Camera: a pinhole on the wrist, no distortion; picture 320 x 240 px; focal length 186.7 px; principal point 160.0 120.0 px. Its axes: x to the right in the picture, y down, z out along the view. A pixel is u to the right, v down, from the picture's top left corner.
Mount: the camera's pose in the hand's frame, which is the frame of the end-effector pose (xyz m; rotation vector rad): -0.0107 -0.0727 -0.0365 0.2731 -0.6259 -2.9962
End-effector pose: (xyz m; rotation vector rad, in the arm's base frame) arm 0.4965 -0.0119 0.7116 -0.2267 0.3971 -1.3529
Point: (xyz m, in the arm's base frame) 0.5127 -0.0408 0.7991
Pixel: 81 131
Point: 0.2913 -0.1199 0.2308
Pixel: behind the camera
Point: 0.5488 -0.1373 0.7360
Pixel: outside the picture
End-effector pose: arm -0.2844 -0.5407 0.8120 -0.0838 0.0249 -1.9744
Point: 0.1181 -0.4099 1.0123
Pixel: 233 15
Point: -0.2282 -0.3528 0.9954
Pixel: 257 157
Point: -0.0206 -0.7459 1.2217
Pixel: 82 67
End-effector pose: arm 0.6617 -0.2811 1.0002 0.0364 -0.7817 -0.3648
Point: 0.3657 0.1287 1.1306
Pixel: 204 47
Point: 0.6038 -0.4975 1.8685
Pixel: outside the picture
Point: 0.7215 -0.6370 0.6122
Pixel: behind the camera
